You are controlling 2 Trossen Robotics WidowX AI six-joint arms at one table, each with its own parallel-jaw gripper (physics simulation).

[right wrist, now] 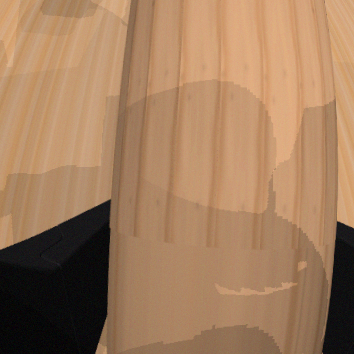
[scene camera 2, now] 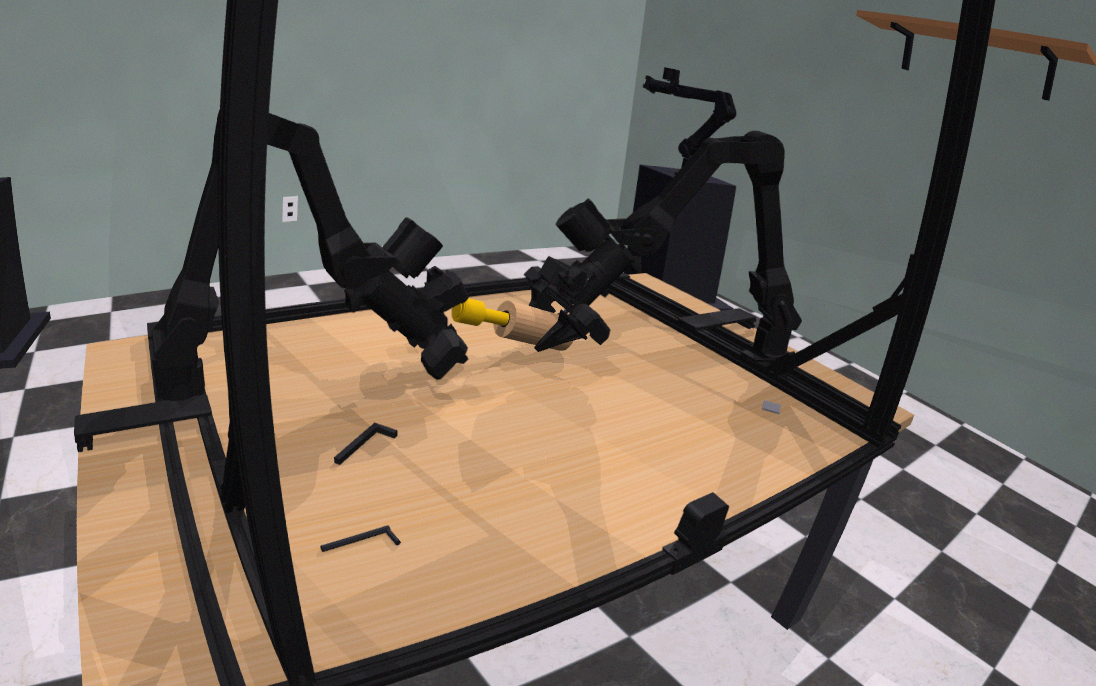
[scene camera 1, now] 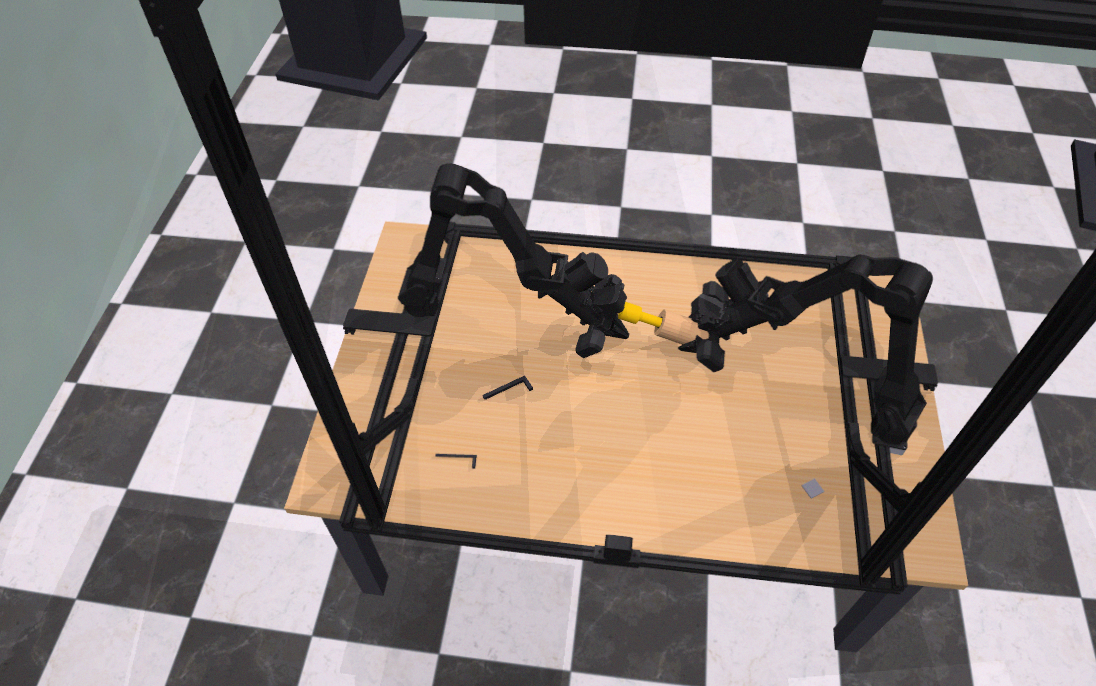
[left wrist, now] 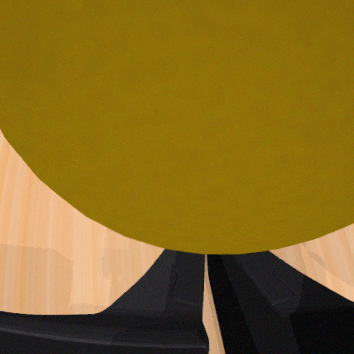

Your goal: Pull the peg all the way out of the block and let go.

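Where they show: left gripper, fingertip midpoint: (scene camera 2: 465,360) (scene camera 1: 627,336); right gripper, fingertip midpoint: (right wrist: 207,211) (scene camera 2: 526,341) (scene camera 1: 680,337); left arm's base, link origin: (scene camera 2: 180,394) (scene camera 1: 421,308); right arm's base, link origin: (scene camera 2: 769,350) (scene camera 1: 889,432).
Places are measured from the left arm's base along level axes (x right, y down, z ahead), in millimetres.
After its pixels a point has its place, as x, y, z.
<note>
A yellow peg (scene camera 1: 637,315) {-57, -74, 454} (scene camera 2: 473,312) {-50, -70, 438} (left wrist: 175,123) sticks out of a round wooden block (scene camera 1: 676,330) {-60, -53, 535} (scene camera 2: 525,321) {-53, -50, 523} (right wrist: 225,140) {-76, -57, 550}, both held in the air above the table. My right gripper (scene camera 1: 702,347) (scene camera 2: 573,334) (right wrist: 207,211) {-85, -2, 544} is shut on the block, one finger on each side. My left gripper (scene camera 1: 590,343) (scene camera 2: 443,357) (left wrist: 205,298) is at the peg's head. Its fingers are closed together just below the peg, with nothing between them. In the left wrist view the peg's head fills the upper part of the picture.
Two black L-shaped keys (scene camera 1: 507,388) {129, 16, 240} (scene camera 1: 458,458) {303, 14, 203} (scene camera 2: 364,438) {124, 12, 244} (scene camera 2: 360,538) {304, 15, 202} lie on the wooden table at the left. A small grey square (scene camera 1: 812,487) {171, 16, 850} (scene camera 2: 771,407) {175, 16, 848} lies at the right. A black frame with a clamp (scene camera 1: 619,546) {408, -35, 541} (scene camera 2: 702,520) {416, -28, 521} rims the table.
</note>
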